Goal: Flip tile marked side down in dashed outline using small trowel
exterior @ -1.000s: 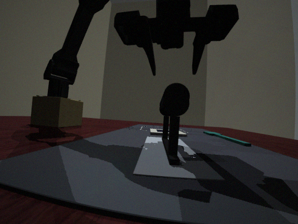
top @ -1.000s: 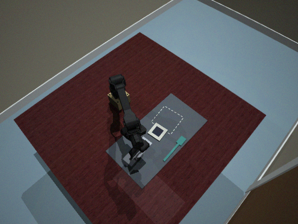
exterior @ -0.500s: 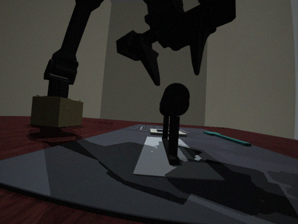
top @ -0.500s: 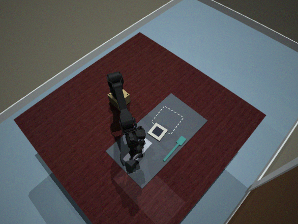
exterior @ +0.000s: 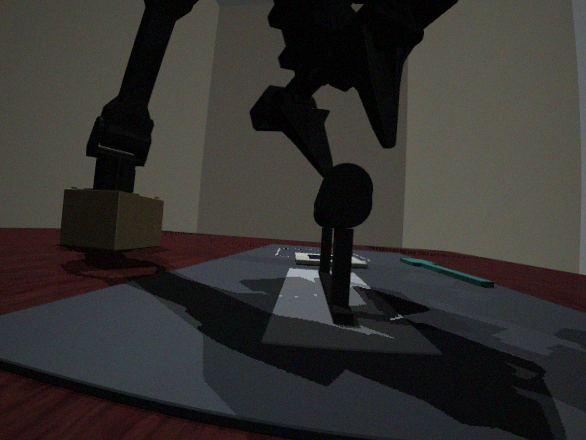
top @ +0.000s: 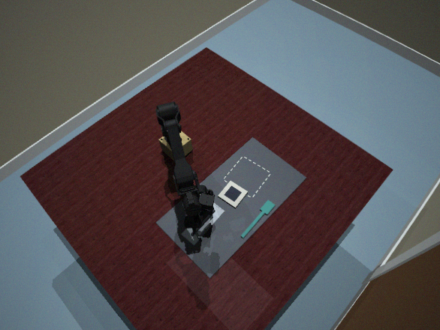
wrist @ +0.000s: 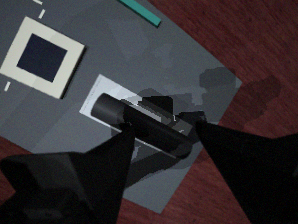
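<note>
The trowel is 20 mm behind my gripper tip, 30 mm to the left of it and 60 mm below it. Also, from my gripper tip: grey mat 30 mm behind, 180 mm to the left, 120 mm below; then tile 50 mm behind, 190 mm to the left, 100 mm below; then teal flat tool 100 mm ahead, 230 mm to the left, 100 mm below.
</note>
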